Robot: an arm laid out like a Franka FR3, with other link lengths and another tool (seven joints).
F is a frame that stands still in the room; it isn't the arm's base.
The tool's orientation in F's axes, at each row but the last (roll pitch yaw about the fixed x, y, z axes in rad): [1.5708, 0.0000, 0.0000]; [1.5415, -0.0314, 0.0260]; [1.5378, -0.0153, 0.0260]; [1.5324, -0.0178, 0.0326]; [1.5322, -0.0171, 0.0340]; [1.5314, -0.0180, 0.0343]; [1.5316, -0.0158, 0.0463]
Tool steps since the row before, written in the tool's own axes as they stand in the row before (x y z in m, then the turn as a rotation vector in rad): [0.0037, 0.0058, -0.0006, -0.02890, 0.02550, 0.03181]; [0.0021, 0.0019, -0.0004, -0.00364, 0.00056, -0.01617]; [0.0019, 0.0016, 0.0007, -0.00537, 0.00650, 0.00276]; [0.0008, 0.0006, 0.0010, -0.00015, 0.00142, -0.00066]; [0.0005, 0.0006, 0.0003, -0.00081, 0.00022, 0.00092]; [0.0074, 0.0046, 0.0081, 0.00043, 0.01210, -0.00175]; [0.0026, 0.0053, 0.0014, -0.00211, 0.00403, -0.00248]
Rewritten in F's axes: [0.0037, 0.0006, 0.0058, -0.02890, -0.03181, 0.02550]; [0.0020, 0.0005, 0.0020, -0.00406, 0.01608, -0.00003]; [0.0019, -0.0006, 0.0017, -0.00540, -0.00269, 0.00650]; [0.0008, -0.0010, 0.0007, -0.00020, 0.00071, 0.00139]; [0.0005, -0.0003, 0.0006, -0.00078, -0.00094, 0.00024]; [0.0076, -0.0077, 0.0050, 0.00014, 0.00223, 0.01203]; [0.0026, -0.0011, 0.0054, -0.00229, 0.00253, 0.00390]
